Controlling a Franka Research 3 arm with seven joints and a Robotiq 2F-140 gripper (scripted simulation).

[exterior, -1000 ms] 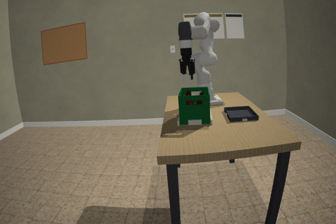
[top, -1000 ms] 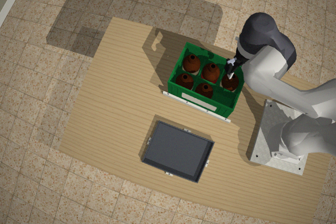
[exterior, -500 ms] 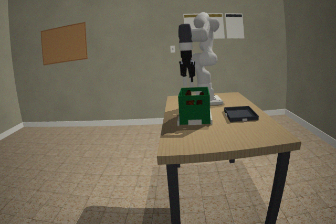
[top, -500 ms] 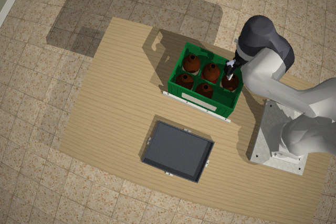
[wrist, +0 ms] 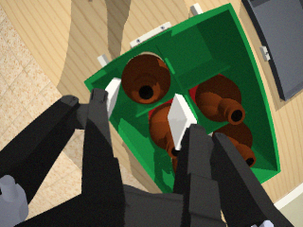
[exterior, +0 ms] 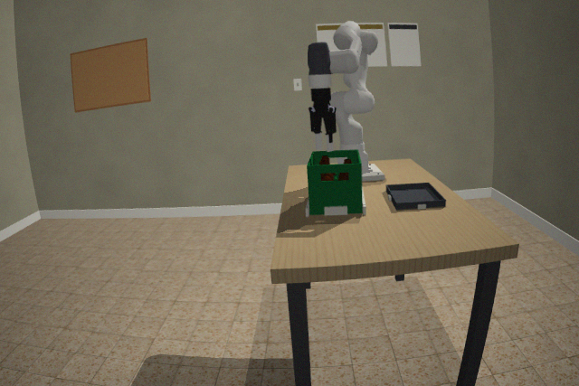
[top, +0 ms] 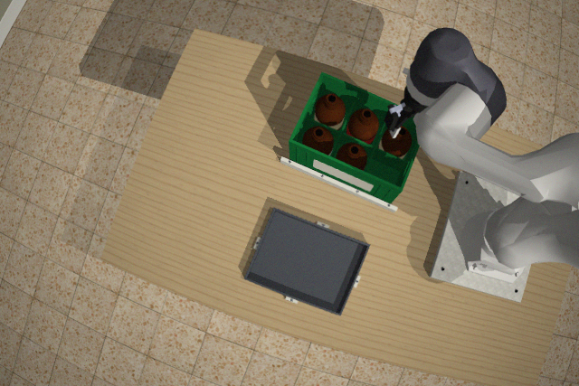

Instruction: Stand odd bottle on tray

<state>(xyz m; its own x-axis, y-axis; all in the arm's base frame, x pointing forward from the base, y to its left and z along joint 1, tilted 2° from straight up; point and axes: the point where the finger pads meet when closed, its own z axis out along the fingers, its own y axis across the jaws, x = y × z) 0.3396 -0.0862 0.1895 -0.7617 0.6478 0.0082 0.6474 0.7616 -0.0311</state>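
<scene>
My hand is 13 cm above the green crate, 8 cm short of it and 5 cm to the right of it. From my hand the other things lie so: glass bottle: 13 cm below, 10 cm to the left, 8 cm ahead; then dark grey tray: 35 cm to the left, 20 cm below, 5 cm ahead.
</scene>
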